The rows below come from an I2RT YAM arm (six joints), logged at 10 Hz.
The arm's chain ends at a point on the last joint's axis. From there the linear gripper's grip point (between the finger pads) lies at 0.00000 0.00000 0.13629 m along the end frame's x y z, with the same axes.
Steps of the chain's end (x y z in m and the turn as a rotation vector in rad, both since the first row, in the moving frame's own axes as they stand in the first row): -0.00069 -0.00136 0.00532 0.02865 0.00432 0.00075; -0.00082 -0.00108 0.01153 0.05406 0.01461 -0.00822; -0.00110 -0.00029 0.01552 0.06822 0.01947 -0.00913; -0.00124 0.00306 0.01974 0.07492 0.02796 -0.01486; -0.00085 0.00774 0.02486 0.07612 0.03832 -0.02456
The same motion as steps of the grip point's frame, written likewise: -0.00010 -0.00526 0.00526 0.02865 0.00432 0.00075; 0.00114 -0.00845 0.01132 0.05406 0.01461 -0.00822; 0.00151 -0.00959 0.01518 0.06822 0.01947 -0.00913; 0.00249 -0.00717 0.01930 0.07492 0.02796 -0.01486; 0.00424 -0.00268 0.02437 0.07612 0.03832 -0.02456
